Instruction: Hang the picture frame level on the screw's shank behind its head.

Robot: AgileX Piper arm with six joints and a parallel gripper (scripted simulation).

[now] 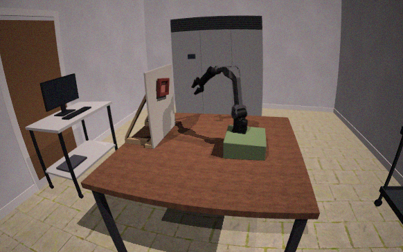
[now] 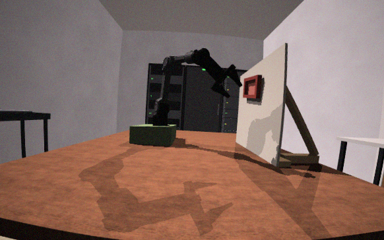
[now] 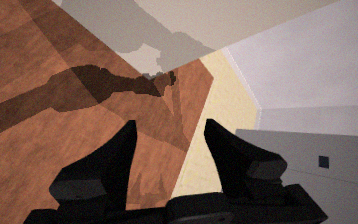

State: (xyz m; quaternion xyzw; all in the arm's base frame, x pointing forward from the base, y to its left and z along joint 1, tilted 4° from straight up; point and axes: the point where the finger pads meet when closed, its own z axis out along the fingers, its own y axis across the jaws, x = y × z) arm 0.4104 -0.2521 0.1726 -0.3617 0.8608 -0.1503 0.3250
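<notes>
The red picture frame is 16 cm ahead of my hand, 21 cm to the left of it and 7 cm above it. Also, from my hand: beige board: 18 cm ahead, 20 cm to the left, 5 cm below.
</notes>
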